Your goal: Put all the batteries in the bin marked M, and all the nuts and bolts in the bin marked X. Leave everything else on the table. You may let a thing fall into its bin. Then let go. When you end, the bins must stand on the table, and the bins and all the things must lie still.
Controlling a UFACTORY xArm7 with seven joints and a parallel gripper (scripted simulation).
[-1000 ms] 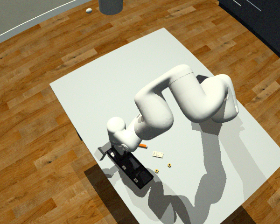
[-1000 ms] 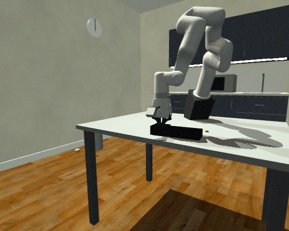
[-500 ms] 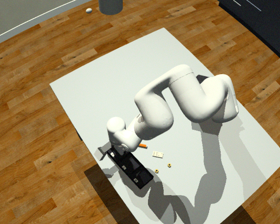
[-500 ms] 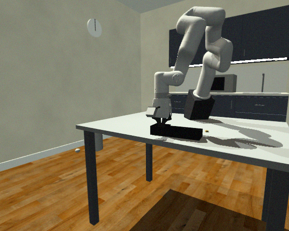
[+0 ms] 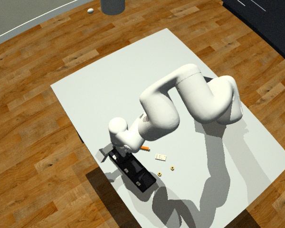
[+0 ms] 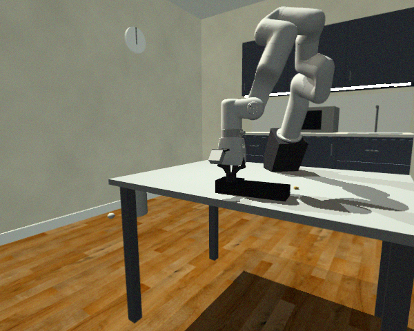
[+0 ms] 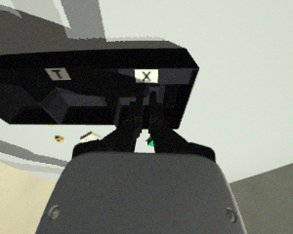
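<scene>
The black three-compartment bin is 8 cm to the left of my hand and 3 cm below it. Also, from my hand: white domino (14 cm behind, 13 cm to the left, 4 cm below); green block (14 cm behind, 4 cm to the right, 4 cm below); orange battery (11 cm behind, 4 cm to the left, 4 cm below).
</scene>
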